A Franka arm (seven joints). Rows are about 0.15 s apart.
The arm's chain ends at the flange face. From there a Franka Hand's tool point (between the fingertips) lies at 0.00 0.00 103.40 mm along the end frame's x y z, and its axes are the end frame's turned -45 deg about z.
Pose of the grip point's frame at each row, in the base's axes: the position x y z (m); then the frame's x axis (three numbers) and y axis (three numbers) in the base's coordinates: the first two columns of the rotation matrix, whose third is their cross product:
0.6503 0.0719 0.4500 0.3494 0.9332 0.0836 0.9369 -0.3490 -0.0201
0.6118 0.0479 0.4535 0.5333 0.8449 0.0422 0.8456 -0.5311 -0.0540
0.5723 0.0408 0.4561 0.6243 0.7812 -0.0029 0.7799 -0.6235 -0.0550
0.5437 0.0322 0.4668 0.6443 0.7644 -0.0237 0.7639 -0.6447 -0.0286
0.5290 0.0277 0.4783 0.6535 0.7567 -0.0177 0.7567 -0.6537 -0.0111
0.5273 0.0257 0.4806 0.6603 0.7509 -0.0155 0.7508 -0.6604 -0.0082
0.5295 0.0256 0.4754 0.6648 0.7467 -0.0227 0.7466 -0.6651 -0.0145
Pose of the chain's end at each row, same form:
0.6492 0.0631 0.5530 0.9096 0.4131 0.0449 0.4154 -0.9067 -0.0733
0.6142 0.0412 0.5567 0.9750 0.2219 -0.0083 0.2208 -0.9730 -0.0680
0.5769 0.0375 0.5593 0.9929 0.1115 -0.0409 0.1100 -0.9933 -0.0368
0.5475 0.0322 0.5701 0.9957 0.0846 -0.0370 0.0846 -0.9964 -0.0035
0.5311 0.0283 0.5817 0.9972 0.0728 -0.0204 0.0730 -0.9973 0.0047
0.5290 0.0263 0.5840 0.9978 0.0640 -0.0168 0.0640 -0.9979 0.0052
0.5322 0.0264 0.5788 0.9980 0.0577 -0.0263 0.0578 -0.9983 0.0058

